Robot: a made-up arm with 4 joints.
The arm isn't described. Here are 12 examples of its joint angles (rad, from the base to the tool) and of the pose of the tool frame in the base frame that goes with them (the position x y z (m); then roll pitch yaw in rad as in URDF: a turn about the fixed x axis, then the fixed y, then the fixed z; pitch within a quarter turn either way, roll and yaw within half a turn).
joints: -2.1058 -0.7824 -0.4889 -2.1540
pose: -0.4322 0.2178 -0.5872 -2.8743 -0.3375 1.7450
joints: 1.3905 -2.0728 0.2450 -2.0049
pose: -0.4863 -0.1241 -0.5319 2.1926 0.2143 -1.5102
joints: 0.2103 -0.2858 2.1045 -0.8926
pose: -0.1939 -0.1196 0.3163 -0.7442 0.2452 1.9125
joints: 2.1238 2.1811 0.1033 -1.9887
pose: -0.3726 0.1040 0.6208 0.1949 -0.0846 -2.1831
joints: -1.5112 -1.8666 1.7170 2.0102
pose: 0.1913 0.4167 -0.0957 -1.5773 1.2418 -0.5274
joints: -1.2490 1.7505 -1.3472 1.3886
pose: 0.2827 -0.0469 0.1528 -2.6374 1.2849 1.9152
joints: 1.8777 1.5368 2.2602 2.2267
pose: -0.0518 -0.4028 0.1701 0.7093 -0.8807 1.2227
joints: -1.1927 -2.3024 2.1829 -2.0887
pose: -0.0015 -0.1444 0.2399 0.4836 0.6548 -1.1883
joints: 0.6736 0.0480 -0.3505 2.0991
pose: 0.0679 -0.0943 -0.1057 2.1442 0.0165 -1.0237
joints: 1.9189 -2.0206 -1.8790 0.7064
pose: 0.0808 -0.2793 -0.4059 -2.9962 -1.0316 0.2839
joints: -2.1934 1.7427 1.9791 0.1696
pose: 0.3609 0.4142 -0.0679 -1.8134 -1.1297 -0.5717
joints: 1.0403 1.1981 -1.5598 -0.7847
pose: 0.1261 -0.7808 0.3373 -0.7566 1.1979 -2.5809
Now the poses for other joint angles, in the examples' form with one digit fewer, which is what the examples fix.
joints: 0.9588 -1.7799 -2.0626 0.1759
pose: 0.526 -0.146 -0.262 2.169 -1.040 1.813
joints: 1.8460 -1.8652 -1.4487 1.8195
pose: -0.135 -0.004 -0.223 -0.940 -1.253 -0.675
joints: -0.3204 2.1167 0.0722 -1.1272
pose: 0.313 -0.555 0.493 0.991 -0.062 0.283
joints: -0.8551 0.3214 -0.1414 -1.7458
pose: -0.322 0.603 0.194 -1.427 0.045 0.721
